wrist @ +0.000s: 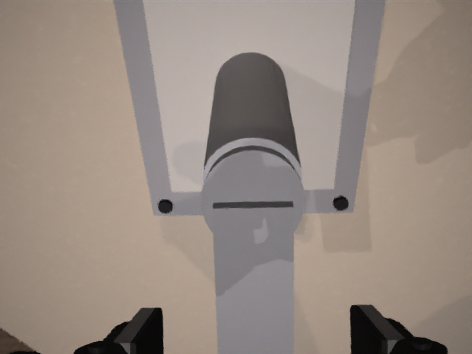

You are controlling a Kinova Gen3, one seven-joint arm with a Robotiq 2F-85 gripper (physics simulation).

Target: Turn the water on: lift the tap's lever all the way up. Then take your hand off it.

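Places are measured from the arm's base along level axes (x ahead, y left, z up), in millimetres.
Pixels of known places: gripper, between the fingertips: (256,333).
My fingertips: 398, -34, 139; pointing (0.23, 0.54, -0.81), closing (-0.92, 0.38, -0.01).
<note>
For each thing: its top centre in the pictures, then the offset to it from my fingertips, as dx, dy, dz. "spot": a spot on its surface instead.
- tap's lever, a spot on its surface: (255,310) spot: +10, +24, -30
- tap's round grey cap, a spot on its surface: (252,175) spot: -9, -24, -61
- tap's dark cylindrical body, centre of its top: (252,180) -4, -10, -79
- pale plate with a grey border, a spot on its surface: (142,125) spot: +83, -11, -195
- black screw, a spot on its surface: (165,206) spot: +104, +61, -191
The tap's lever (255,310) is a flat grey bar. It runs from the tap's round grey cap (252,175) straight down to the bottom edge of the wrist view, where its end is cut off. A thin dark slot crosses the cap. Behind the cap is the tap's dark cylindrical body (252,100). My gripper (256,333) is open, with one black finger on each side of the lever. A wide gap shows between the lever and each finger, and neither finger touches it in this view. How far the lever is tilted is hard to judge from here.
A pale plate with a grey border (142,125) lies behind the tap, with a black screw (165,206) at the lower left corner and another black screw (340,203) at the lower right. Shadows fall on the beige surface around it. A brown patch shows at the lower left corner.
</note>
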